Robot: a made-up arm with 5 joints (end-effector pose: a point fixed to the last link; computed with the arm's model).
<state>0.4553 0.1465 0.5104 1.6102 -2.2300</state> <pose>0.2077 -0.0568 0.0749 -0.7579 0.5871 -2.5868</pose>
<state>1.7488 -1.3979 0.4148 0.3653 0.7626</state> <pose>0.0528 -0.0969 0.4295 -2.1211 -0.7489 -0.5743</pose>
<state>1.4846 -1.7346 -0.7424 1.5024 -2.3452</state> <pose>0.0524 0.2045 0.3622 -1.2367 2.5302 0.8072</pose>
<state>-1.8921 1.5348 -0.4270 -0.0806 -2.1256</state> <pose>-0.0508 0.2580 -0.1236 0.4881 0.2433 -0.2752</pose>
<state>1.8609 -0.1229 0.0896 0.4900 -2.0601</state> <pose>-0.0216 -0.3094 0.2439 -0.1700 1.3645 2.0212</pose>
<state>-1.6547 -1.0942 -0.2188 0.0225 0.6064</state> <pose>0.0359 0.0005 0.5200 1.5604 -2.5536 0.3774</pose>
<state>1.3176 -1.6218 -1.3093 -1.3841 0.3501</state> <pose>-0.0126 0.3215 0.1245 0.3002 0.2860 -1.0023</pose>
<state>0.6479 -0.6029 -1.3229 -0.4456 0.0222</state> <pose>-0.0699 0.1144 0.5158 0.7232 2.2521 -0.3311</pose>
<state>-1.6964 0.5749 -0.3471 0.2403 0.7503</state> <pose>-0.0121 0.3796 0.1553 0.6604 -1.2163 2.0968</pose>
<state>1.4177 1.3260 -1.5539 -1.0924 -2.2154</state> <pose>0.1232 -0.3436 0.3027 -1.2536 2.7832 0.3704</pose>
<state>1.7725 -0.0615 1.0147 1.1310 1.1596</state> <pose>0.0467 -0.1158 0.0293 0.5184 0.0673 -0.6468</pose>
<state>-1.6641 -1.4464 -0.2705 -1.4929 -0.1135</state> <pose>0.0567 -0.2219 0.3879 -1.2873 0.9943 1.1883</pose>
